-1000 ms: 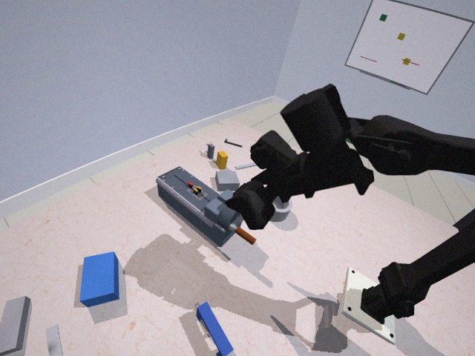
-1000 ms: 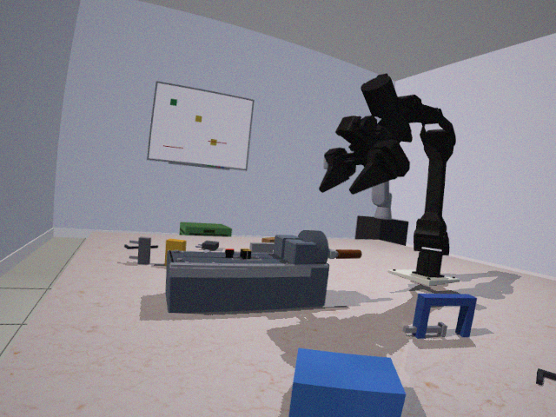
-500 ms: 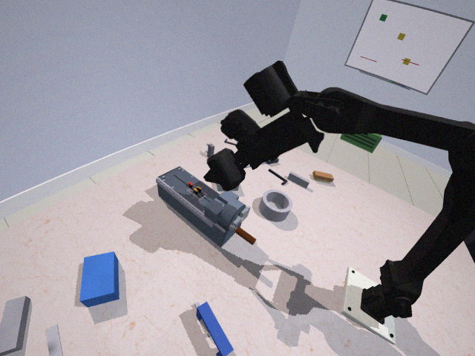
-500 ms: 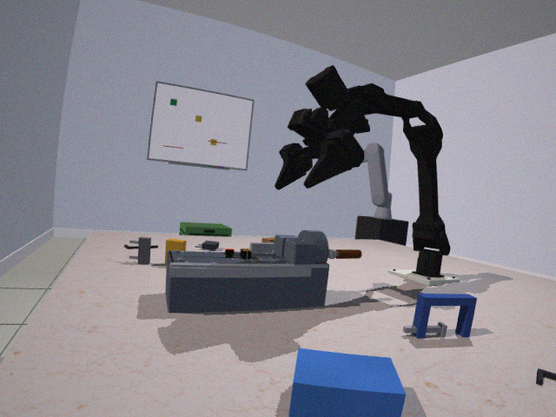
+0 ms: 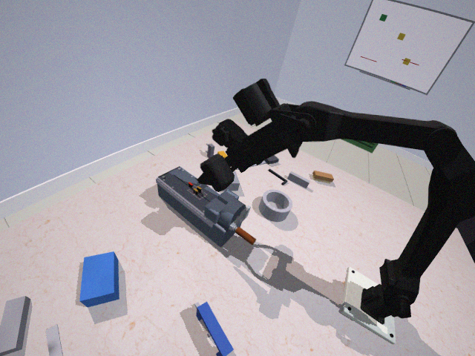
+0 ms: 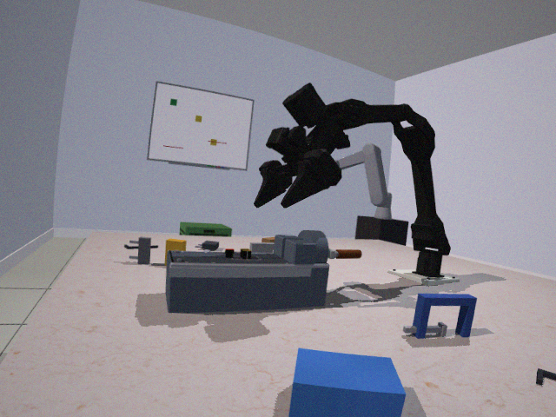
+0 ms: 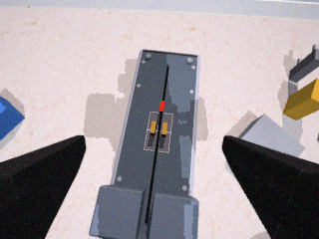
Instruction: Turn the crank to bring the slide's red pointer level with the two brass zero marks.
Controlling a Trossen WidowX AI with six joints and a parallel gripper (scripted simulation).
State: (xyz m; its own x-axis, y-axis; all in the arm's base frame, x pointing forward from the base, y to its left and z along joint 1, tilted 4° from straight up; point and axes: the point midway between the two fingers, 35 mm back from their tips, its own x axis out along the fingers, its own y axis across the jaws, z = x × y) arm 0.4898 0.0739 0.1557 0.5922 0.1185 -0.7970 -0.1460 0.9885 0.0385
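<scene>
Right now the brown crank handle is 15 cm behind my gripper tip, 3 cm to the left of it and 7 cm below it. The rest, counted from my gripper tip: red pointer: 6 cm ahead, 8 cm below; yellow block: 13 cm ahead, 23 cm to the right, 13 cm below; grey block: 4 cm ahead, 16 cm to the right, 15 cm below.
</scene>
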